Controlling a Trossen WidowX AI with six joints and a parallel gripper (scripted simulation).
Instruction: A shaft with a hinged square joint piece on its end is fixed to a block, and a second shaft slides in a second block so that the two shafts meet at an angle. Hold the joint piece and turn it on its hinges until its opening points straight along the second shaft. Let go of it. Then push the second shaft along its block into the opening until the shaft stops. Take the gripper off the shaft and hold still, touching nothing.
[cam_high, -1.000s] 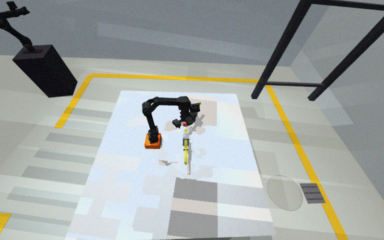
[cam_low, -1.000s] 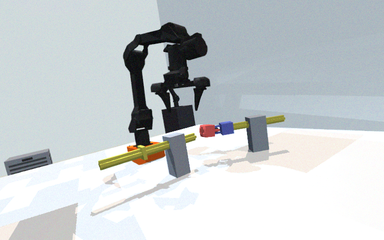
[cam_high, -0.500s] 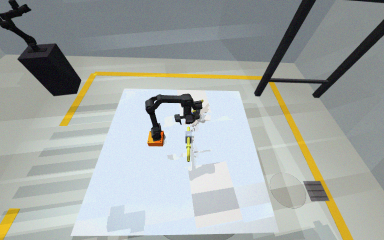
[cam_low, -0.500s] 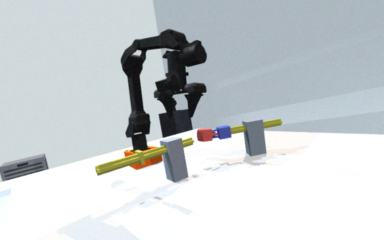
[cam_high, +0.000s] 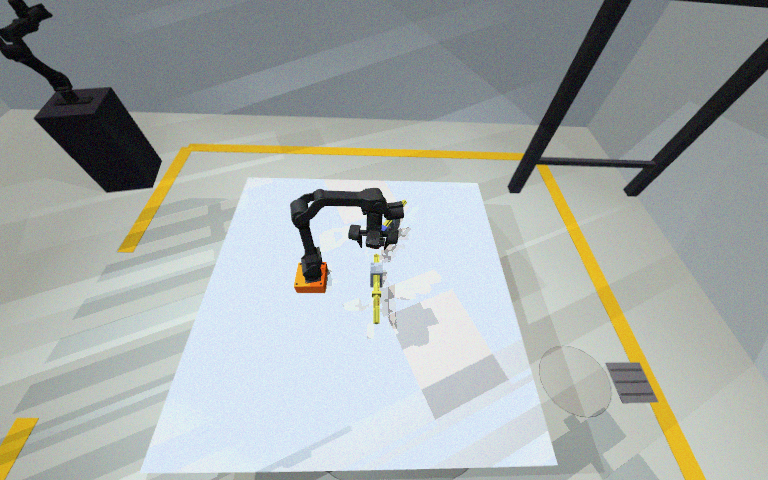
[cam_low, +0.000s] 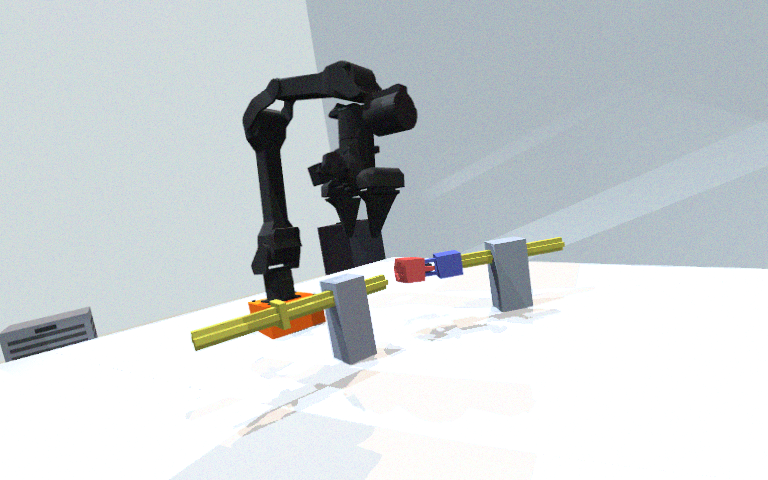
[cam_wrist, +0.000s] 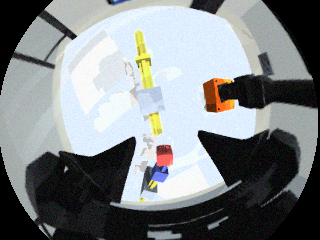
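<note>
The red square joint piece is 8 cm to the left of my gripper tip, 7 cm below it and 3 cm ahead of it.
</note>
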